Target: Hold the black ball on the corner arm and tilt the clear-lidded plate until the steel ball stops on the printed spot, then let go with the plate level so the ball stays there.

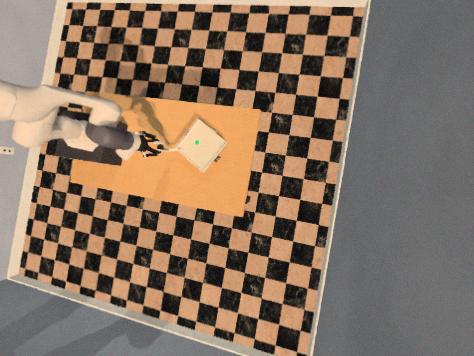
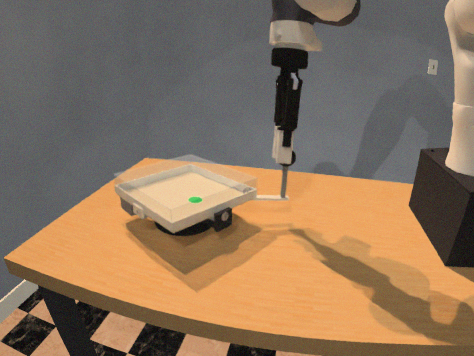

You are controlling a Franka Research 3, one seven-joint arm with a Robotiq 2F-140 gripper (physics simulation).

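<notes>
The square cream plate (image 1: pixel 207 156) (image 2: pixel 145 210) has pale raised walls and a clear lid, and looks about level. The green printed spot (image 1: pixel 197 142) (image 2: pixel 195 200) lies on its floor. A small grey shape (image 2: pixel 245 188) sits inside the corner nearest the corner arm; it may be the steel ball, but is too blurred to be sure. The white corner arm (image 1: pixel 171 149) (image 2: pixel 269 197) carries an upright grey post (image 2: pixel 284 182) topped by the black ball (image 1: pixel 160 147) (image 2: pixel 291 158). My gripper (image 1: pixel 158 148) (image 2: pixel 284 156) points down, shut on the black ball, whose far side is hidden by the fingers.
The plate stands on a dark round base (image 2: pixel 182 227) with small dark blocks (image 2: pixel 223 218) under its walls. All stand on the wooden table (image 1: pixel 220 192) (image 2: pixel 310 295). The robot's black pedestal (image 1: pixel 100 154) (image 2: pixel 432 205) stands at the table's other end.
</notes>
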